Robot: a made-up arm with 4 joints.
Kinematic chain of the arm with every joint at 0, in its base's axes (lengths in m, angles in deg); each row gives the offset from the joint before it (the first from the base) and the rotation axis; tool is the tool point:
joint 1: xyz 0 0 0.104 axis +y
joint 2: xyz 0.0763 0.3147 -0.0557 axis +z
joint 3: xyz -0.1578 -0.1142 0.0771 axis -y
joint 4: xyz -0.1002 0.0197 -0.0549 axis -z
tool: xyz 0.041 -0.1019 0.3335
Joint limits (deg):
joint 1: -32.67..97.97
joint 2: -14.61..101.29
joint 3: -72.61..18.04
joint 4: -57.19..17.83
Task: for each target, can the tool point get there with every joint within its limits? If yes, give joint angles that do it. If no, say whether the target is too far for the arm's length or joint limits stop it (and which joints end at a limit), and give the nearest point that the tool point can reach.
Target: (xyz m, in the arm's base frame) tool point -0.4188 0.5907 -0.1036
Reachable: no: joint limits stop it (at a limit: joint 1, joint 2, joint 3, joint 4) | nearest point -0.3886 0.2010 0.1610 | short by 0.472 m
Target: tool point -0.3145 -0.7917 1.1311
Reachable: no: too far | nearest point -0.0128 -0.0679 0.4019 | short by 1.071 m
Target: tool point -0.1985 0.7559 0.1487
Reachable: no: joint limits stop it (at a limit: joint 1, joint 2, joint 3, joint 4) | nearest point 0.0886 0.4455 0.2765 | short by 0.442 m
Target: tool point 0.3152 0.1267 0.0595
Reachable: yes | joints 72.17 36.62 -28.64 -9.55
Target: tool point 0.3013 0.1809 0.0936
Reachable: yes | joints 41.11 29.76 -64.57 -2.67
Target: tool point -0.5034 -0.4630 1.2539
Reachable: no: too far | nearest point -0.0525 -0.0135 0.4216 | short by 1.048 m
